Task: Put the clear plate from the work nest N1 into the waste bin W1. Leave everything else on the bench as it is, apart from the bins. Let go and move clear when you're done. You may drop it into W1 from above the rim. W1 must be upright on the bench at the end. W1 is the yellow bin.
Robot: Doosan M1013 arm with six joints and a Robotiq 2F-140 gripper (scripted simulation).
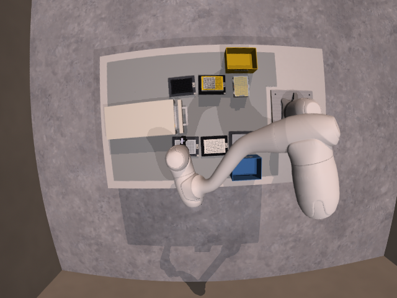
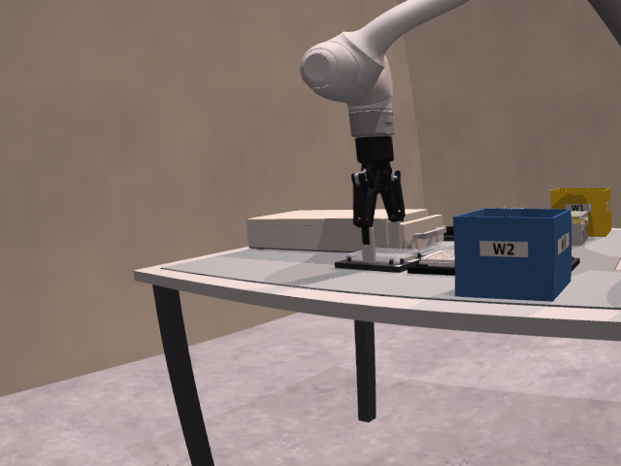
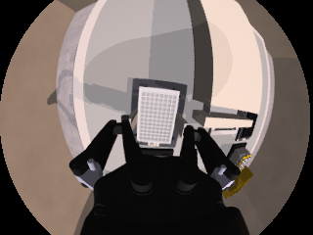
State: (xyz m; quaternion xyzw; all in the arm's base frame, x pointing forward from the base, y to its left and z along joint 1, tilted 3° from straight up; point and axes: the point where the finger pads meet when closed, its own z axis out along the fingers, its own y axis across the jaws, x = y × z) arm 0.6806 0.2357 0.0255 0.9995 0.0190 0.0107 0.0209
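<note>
The clear plate is 20 mm below my hand. Round my hand: blue bin W2 (370 mm behind, 110 mm to the left); then white plate (180 mm behind, 20 mm below, 10 mm to the right); then black plate (370 mm to the right, 30 mm ahead, 20 mm below).
</note>
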